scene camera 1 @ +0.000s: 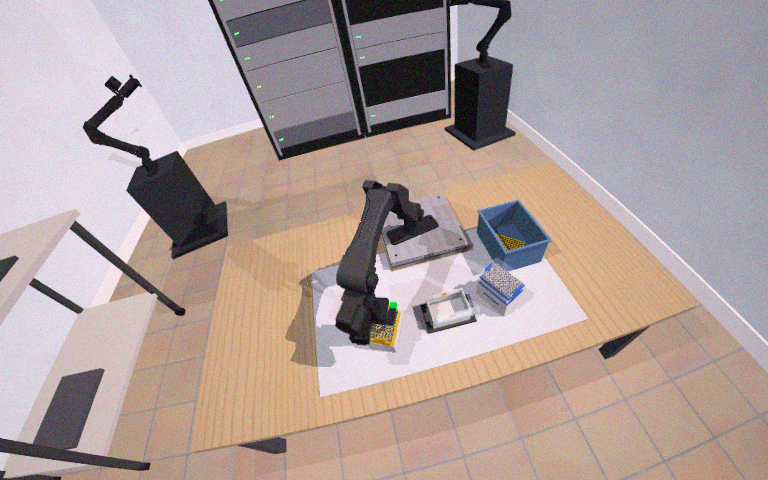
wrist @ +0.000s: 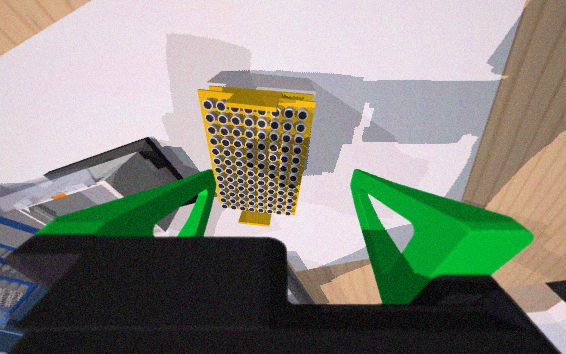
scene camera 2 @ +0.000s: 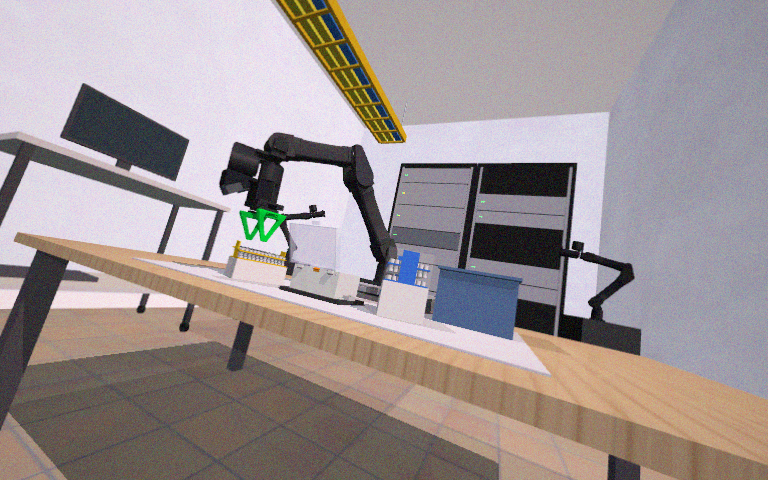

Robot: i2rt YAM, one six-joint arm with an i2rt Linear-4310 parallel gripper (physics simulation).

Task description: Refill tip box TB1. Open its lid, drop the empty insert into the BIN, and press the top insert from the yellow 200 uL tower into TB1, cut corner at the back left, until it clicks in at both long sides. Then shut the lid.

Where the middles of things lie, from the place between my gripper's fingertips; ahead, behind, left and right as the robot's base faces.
My hand is 21 cm to the right of the clear lid [scene camera 2: 315, 245], 10 cm short of it and 1 cm below it. Also, from my hand: blue bin [scene camera 2: 483, 302]: 57 cm to the left, 9 cm behind, 4 cm below.
